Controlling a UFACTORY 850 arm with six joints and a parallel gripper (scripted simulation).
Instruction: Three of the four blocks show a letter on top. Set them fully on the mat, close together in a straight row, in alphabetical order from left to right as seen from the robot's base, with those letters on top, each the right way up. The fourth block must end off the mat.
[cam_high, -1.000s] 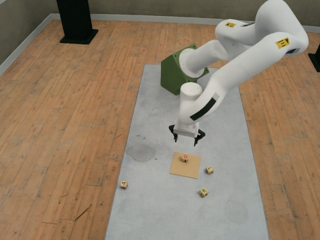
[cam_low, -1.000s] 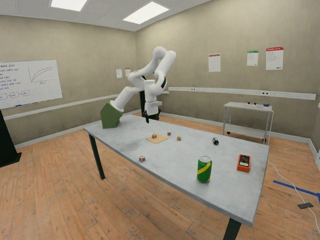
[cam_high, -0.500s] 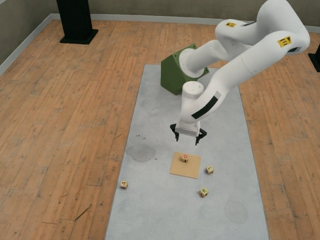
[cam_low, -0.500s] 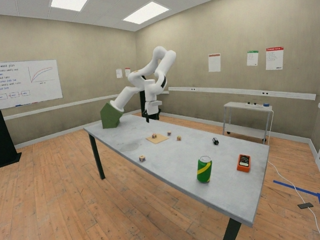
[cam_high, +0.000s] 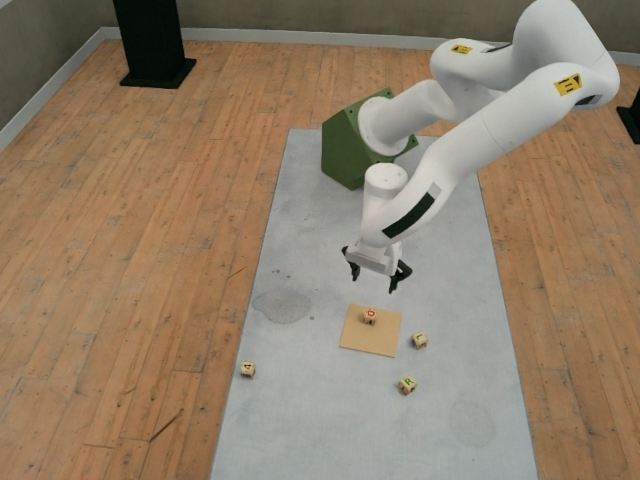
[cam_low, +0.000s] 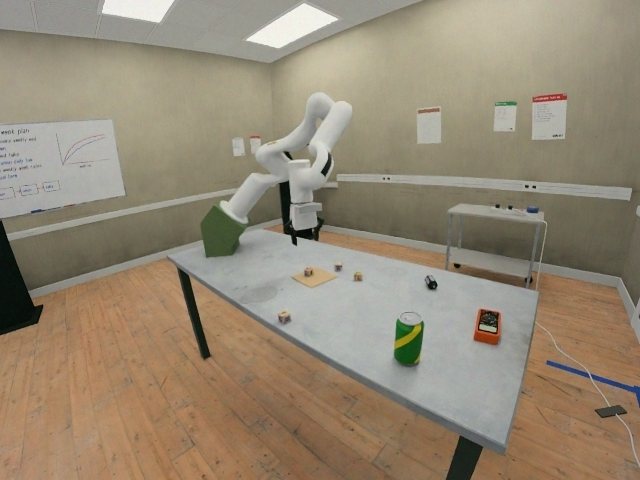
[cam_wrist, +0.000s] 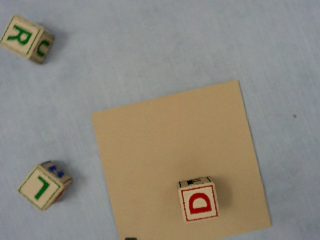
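The tan square mat is 3 cm ahead of my hand, 1 cm to the left of it and 15 cm below it. Also, from my hand: block marked 4 (20 cm ahead, 27 cm to the right, 14 cm below); then green can (57 cm ahead, 17 cm to the right, 9 cm below); then small black object (45 cm ahead, 21 cm to the left, 14 cm below).
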